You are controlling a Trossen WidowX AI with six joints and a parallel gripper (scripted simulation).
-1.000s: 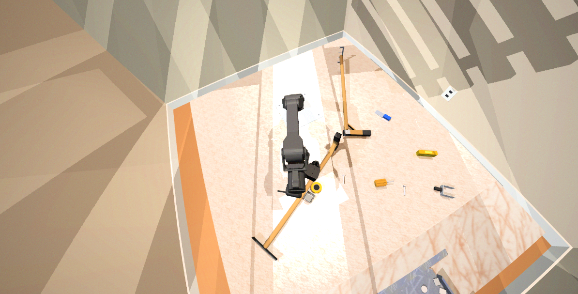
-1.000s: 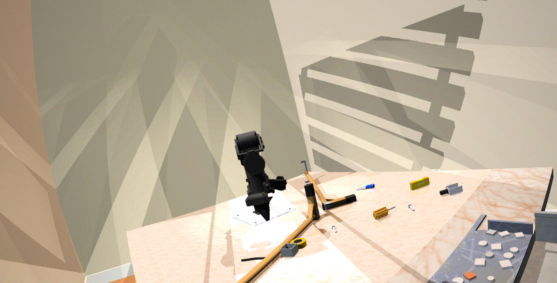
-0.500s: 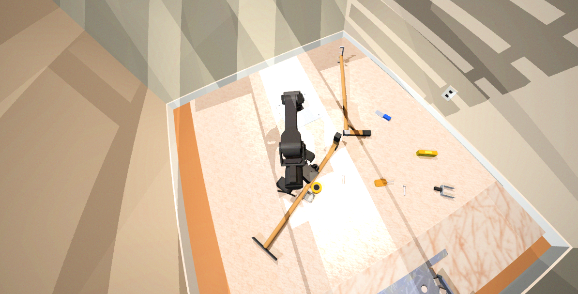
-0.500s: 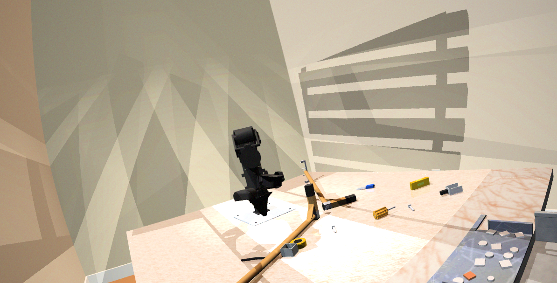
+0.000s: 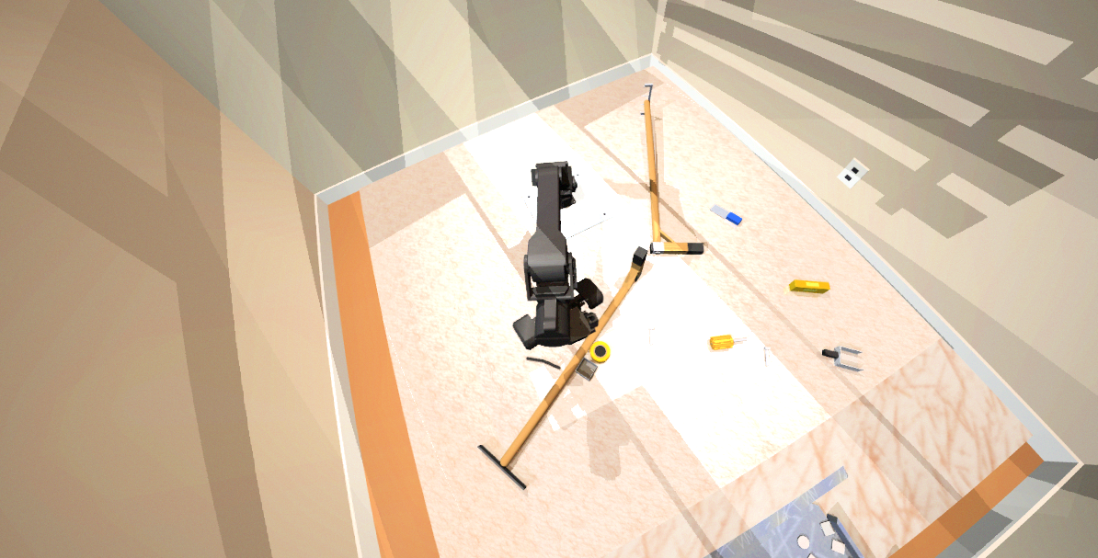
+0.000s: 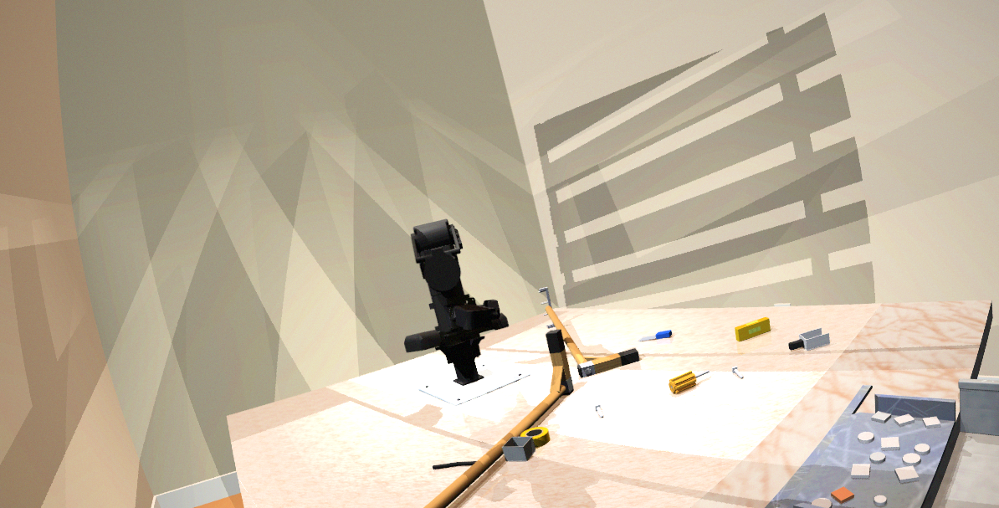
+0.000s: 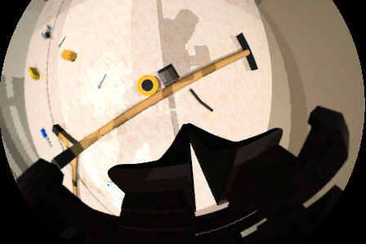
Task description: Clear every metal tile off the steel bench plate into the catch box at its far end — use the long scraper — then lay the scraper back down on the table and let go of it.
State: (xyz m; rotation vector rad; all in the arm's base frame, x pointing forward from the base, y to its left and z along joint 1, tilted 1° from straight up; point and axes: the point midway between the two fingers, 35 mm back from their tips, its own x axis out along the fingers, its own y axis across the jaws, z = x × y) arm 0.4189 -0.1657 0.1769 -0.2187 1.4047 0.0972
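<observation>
The long scraper is 80 mm below my gripper tip, 50 mm ahead of it and 10 mm to the left of it. The rest, counted from my gripper tip: grey box 130 mm below, 80 mm ahead, 20 mm to the left; yellow tape roll 130 mm below, 70 mm to the left, 50 mm ahead; black strip 140 mm below, 70 mm to the right, 20 mm ahead.
</observation>
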